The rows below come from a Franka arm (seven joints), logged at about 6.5 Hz.
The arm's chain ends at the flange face. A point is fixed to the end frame.
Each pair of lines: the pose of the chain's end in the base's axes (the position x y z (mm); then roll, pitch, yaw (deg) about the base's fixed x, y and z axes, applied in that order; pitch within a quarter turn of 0, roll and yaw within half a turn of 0), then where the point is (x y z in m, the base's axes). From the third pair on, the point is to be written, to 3 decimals.
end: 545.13, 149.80, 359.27, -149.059, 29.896, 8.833
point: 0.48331 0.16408 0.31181
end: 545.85, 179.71, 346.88, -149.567, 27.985, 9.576
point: 0.48545 0.19282 0.29730
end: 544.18, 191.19, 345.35, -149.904, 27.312, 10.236
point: 0.484 0.203 0.295
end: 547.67, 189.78, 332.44, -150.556, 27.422, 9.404
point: 0.488 0.202 0.282
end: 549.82, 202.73, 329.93, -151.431, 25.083, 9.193
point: 0.492 0.214 0.277
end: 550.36, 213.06, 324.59, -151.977, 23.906, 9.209
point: 0.494 0.224 0.270
